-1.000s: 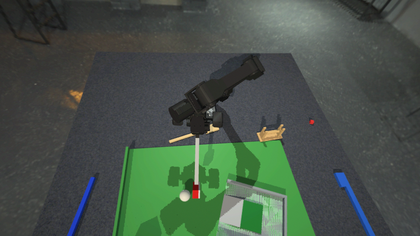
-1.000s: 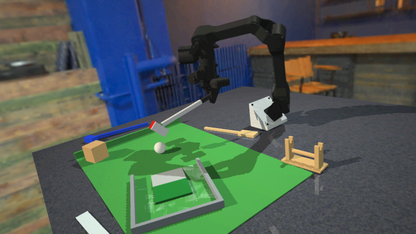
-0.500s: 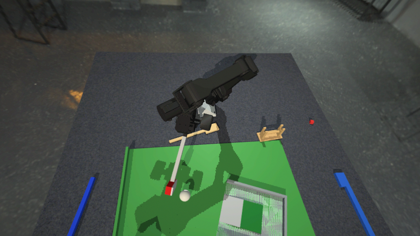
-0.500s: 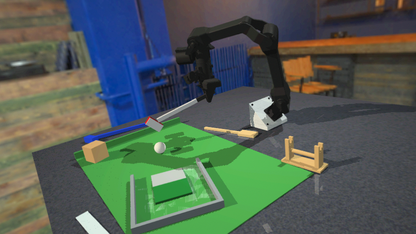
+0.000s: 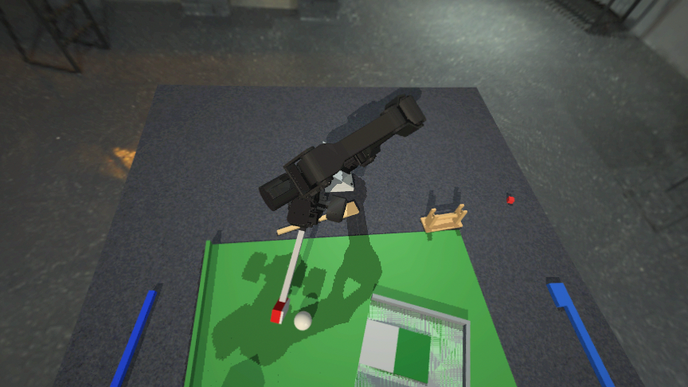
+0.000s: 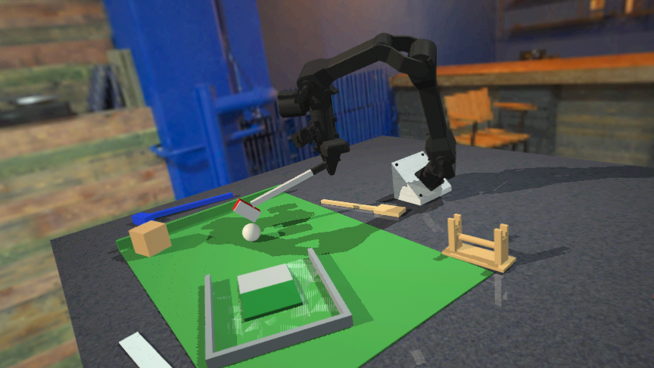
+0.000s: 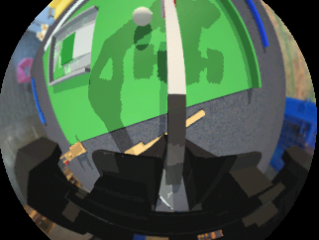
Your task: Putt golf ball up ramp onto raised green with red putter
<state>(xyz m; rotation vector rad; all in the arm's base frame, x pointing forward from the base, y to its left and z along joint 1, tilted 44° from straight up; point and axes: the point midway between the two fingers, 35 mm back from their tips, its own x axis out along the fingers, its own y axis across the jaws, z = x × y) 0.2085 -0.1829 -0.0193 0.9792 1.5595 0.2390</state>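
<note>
Right now the wooden paddle is 100 mm below my gripper tip, 70 mm to the left of it and 50 mm behind it. Also, from my gripper tip: white golf ball: 230 mm ahead, 80 mm below, 50 mm to the right; green mat: 260 mm ahead, 100 mm below, 70 mm to the left; red putter: 110 mm ahead, 50 mm to the right, 10 mm below.
</note>
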